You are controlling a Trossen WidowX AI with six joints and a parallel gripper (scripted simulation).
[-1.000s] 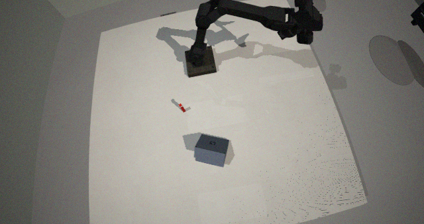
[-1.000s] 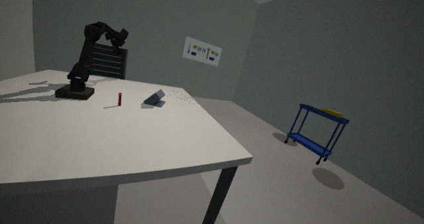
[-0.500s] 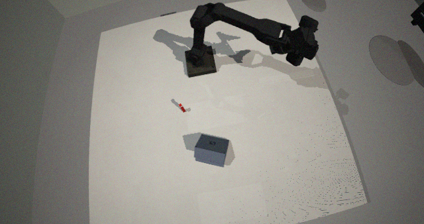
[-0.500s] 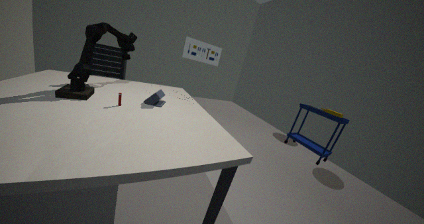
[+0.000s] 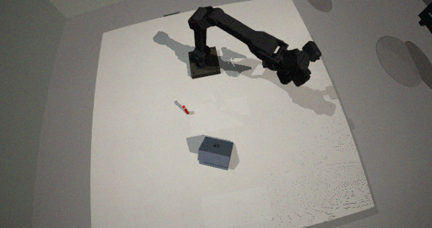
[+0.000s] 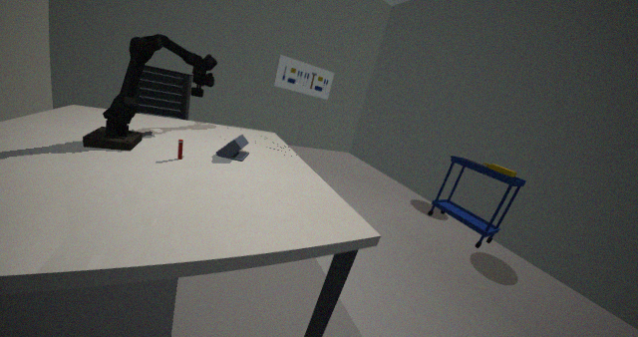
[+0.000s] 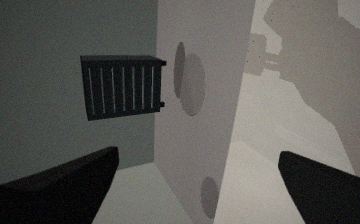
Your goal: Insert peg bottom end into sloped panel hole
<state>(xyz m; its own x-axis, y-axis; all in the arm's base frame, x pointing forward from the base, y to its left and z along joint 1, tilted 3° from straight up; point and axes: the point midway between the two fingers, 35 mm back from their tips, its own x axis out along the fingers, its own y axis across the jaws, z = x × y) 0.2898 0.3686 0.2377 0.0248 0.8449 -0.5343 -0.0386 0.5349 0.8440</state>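
Right now the red square peg is 7 cm behind my gripper tip, 53 cm to the right of it and 20 cm below it. From my gripper tip the other things lie so: grey sloped panel block (16 cm ahead, 45 cm to the right, 22 cm below).
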